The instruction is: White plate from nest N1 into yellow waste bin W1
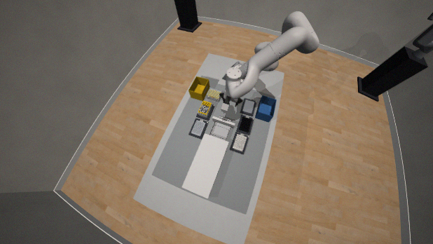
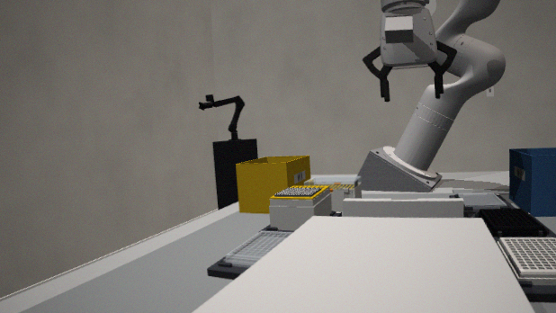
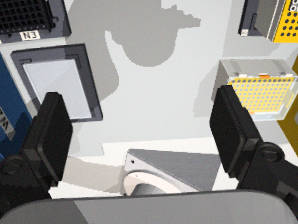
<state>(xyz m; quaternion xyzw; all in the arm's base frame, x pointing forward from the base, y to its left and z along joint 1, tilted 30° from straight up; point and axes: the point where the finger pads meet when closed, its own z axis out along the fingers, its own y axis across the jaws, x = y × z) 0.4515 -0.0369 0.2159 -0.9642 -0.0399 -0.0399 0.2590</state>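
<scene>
The white plate lies 22 cm below my hand, 18 cm to the left of it and 18 cm ahead of it. Also, from my hand: black plate 22 cm below, 16 cm to the left, 1 cm ahead; yellow-rimmed tip box 22 cm to the right, 19 cm below, 3 cm ahead; long white cooler 33 cm ahead, 21 cm below, 1 cm to the left.
</scene>
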